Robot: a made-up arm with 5 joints.
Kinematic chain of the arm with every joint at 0, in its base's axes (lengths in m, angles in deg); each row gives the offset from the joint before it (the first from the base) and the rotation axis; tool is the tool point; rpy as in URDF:
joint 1: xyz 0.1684 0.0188 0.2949 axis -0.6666 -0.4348 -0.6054
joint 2: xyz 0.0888 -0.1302 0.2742 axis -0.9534 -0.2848 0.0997
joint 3: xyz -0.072 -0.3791 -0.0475 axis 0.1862 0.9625 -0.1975
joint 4: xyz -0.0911 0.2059 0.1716 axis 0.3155 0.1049 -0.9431
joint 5: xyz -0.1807 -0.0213 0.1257 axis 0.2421 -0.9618 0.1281
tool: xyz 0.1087 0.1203 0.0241 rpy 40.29 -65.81 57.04
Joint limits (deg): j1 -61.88..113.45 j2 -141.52..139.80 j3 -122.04..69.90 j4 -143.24..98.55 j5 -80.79..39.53
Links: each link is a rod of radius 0.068 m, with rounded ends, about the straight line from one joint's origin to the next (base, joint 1, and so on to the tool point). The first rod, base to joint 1, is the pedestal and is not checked.
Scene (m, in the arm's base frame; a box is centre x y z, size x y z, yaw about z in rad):
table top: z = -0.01
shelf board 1: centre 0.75 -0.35 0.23 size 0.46 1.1 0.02 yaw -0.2
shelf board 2: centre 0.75 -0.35 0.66 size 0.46 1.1 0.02 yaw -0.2
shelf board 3: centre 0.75 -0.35 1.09 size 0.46 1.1 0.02 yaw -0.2
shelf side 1: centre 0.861 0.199 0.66 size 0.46 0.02 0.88 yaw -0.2
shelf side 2: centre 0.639 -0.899 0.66 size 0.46 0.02 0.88 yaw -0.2
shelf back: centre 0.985 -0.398 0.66 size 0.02 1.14 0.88 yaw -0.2
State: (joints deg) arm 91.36 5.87 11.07 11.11 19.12
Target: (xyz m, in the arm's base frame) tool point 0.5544 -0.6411 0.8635
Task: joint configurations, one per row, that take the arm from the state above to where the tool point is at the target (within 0.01 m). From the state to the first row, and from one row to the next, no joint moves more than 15 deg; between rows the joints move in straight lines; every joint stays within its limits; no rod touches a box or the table.
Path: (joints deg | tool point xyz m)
1: 77.11 20.16 -3.72 5.81 20.47 | -0.1031 0.5348 0.4720
2: 62.87 34.46 -18.51 0.50 21.81 | -0.2062 0.4087 0.4386
3: 48.62 48.75 -33.30 -4.80 23.16 | -0.3070 0.2199 0.4476
4: 34.38 63.05 -48.09 -10.10 24.50 | -0.3572 -0.0200 0.5014
5: 20.13 77.34 -62.88 -15.40 25.85 | -0.3172 -0.2790 0.5858
6: 5.89 91.63 -77.67 -20.71 27.20 | -0.1729 -0.5092 0.6785
7: -8.36 105.93 -92.46 -26.01 28.54 | 0.0556 -0.6623 0.7598
8: -22.61 120.22 -107.25 -31.31 29.89 | 0.3186 -0.7068 0.8206
9: -36.85 134.51 -122.04 -36.62 31.24 | 0.5544 -0.6411 0.8635

